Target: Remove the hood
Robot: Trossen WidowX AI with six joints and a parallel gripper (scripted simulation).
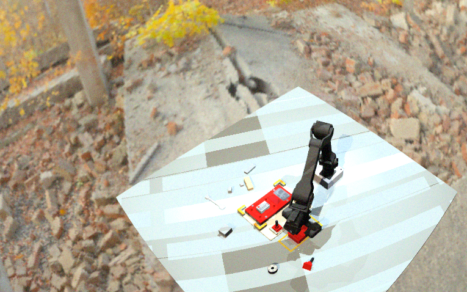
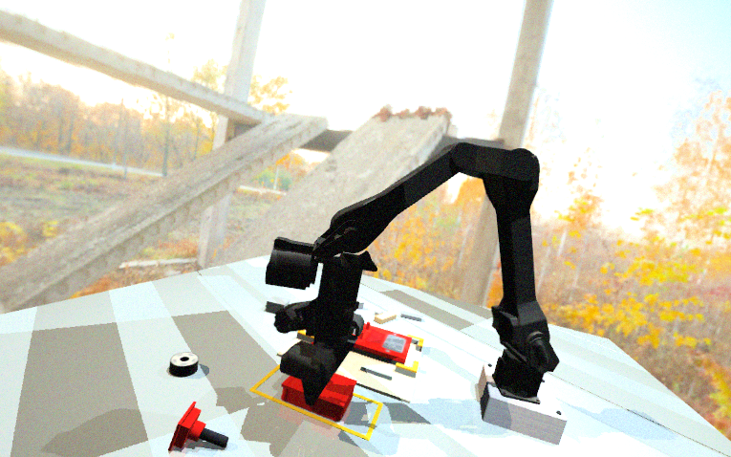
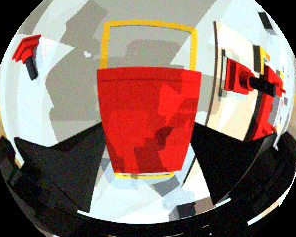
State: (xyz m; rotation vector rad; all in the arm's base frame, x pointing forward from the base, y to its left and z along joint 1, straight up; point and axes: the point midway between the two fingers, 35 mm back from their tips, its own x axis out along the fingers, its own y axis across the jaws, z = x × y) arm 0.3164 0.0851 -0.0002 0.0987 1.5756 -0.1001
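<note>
My gripper tip is now right at the red hood. Also, from my gripper tip: wrench 90 mm ahead, 420 mm to the right, 10 mm below; wooden block 80 mm behind, 380 mm to the right, 10 mm below; black ring 210 mm ahead, 30 mm to the left.
</note>
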